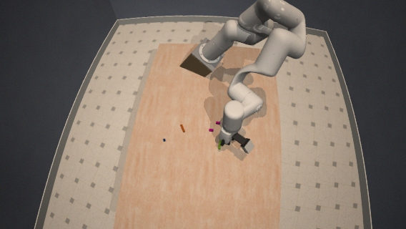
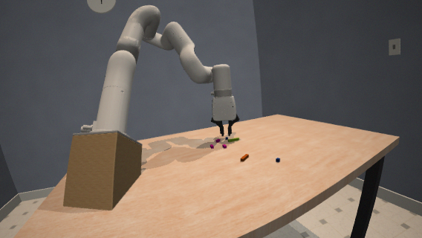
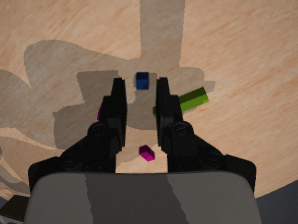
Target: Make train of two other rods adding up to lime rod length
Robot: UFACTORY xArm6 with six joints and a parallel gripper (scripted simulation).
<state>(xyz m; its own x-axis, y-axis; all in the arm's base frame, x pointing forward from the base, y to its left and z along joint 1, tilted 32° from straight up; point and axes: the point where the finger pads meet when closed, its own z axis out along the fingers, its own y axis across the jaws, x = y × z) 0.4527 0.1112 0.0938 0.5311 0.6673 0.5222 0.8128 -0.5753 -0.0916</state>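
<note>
Right now my hand is 40 mm to the left of the lime rod, 30 mm above it and 20 mm short of it. The rest, counted from my hand: orange rod: 230 mm to the right, 50 mm behind, 30 mm below.
</note>
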